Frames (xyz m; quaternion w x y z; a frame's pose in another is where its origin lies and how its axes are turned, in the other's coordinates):
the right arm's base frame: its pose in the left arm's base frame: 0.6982 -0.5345 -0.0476 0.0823 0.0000 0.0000 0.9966
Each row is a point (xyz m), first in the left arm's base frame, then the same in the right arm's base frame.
Working: the left arm's base frame: its pose in the right arm's base frame: 0.7764 -0.4127 0.0476 0.0823 0.0000 0.0000 -0.9966

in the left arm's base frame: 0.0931 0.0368 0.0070
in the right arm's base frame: 0.6906 -0.4643 0.0546
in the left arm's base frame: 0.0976 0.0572 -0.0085
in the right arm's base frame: 0.6895 -0.4852 0.0391
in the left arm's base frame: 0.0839 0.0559 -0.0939
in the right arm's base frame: 0.7028 -0.4816 -0.0463
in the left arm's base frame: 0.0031 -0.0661 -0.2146
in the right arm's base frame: 0.7625 -0.3480 -0.1670
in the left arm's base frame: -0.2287 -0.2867 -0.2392
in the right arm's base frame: 0.9550 -0.0924 -0.1916
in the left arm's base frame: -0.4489 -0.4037 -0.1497
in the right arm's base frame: 1.1530 0.0591 -0.1021
